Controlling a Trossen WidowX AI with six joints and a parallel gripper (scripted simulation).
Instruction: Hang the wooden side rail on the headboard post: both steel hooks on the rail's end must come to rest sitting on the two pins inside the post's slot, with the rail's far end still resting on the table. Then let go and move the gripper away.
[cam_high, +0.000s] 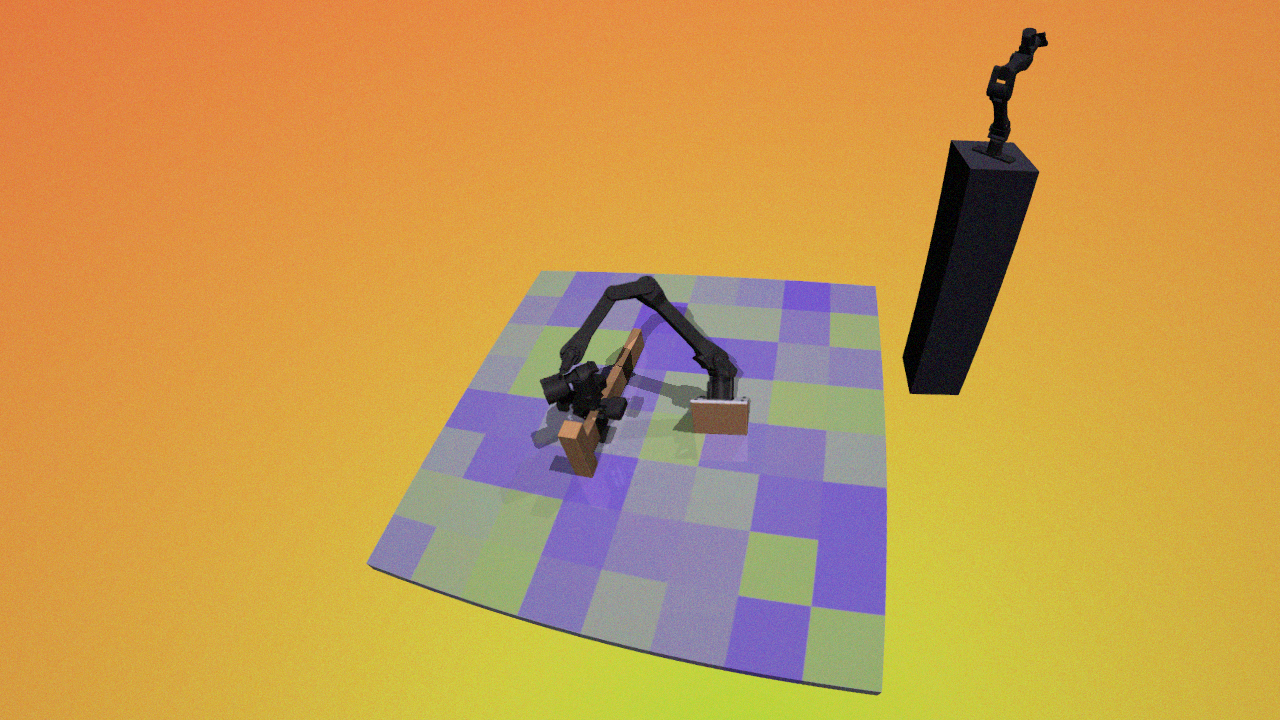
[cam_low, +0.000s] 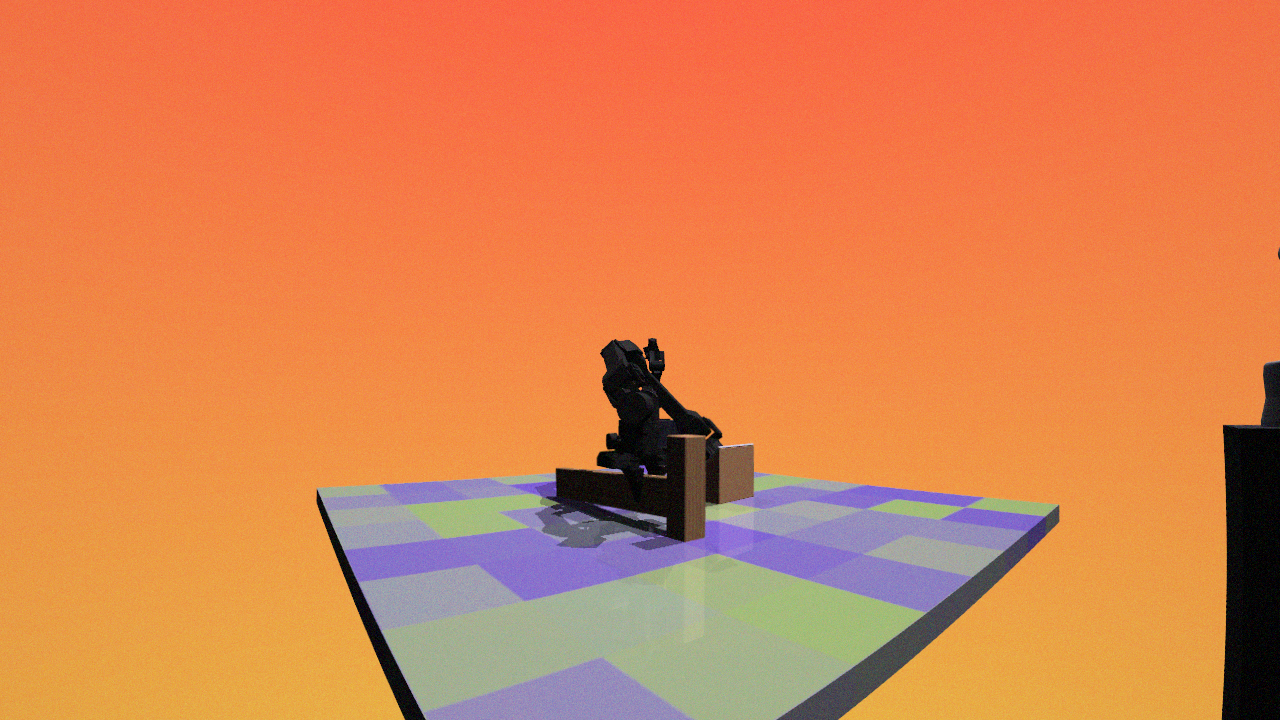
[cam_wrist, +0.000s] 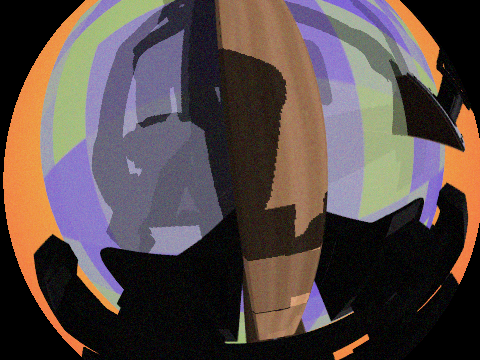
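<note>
The wooden headboard post is 1 cm ahead of my gripper tip, 12 cm to the left of it and 4 cm above it.
</note>
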